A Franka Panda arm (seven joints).
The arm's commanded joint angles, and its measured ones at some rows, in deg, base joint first. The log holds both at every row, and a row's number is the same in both.
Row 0, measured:
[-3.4, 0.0, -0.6, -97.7, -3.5, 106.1, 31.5]
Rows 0 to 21, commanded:
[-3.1, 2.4, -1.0, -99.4, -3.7, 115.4, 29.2]
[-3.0, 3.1, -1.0, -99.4, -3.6, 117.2, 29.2]
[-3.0, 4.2, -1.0, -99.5, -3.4, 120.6, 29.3]
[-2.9, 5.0, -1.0, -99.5, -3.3, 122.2, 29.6]
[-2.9, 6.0, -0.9, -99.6, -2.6, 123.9, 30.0]
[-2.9, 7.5, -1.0, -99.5, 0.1, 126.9, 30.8]
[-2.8, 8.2, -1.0, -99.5, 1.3, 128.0, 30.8]
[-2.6, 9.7, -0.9, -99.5, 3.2, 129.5, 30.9]
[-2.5, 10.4, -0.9, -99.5, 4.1, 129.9, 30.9]
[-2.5, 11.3, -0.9, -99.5, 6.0, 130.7, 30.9]
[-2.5, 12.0, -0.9, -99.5, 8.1, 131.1, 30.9]
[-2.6, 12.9, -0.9, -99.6, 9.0, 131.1, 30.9]
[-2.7, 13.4, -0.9, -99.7, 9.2, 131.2, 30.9]
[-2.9, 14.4, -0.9, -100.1, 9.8, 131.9, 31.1]
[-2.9, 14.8, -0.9, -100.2, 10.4, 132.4, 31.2]
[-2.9, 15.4, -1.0, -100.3, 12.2, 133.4, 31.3]
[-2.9, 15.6, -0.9, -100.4, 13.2, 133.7, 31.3]
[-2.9, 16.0, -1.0, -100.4, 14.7, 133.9, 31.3]
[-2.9, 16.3, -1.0, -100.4, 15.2, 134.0, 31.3]
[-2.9, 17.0, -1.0, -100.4, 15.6, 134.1, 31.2]
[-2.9, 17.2, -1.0, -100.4, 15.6, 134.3, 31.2]
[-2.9, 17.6, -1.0, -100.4, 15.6, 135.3, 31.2]
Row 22, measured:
[-3.0, 16.7, -1.0, -100.0, 14.0, 133.0, 30.6]
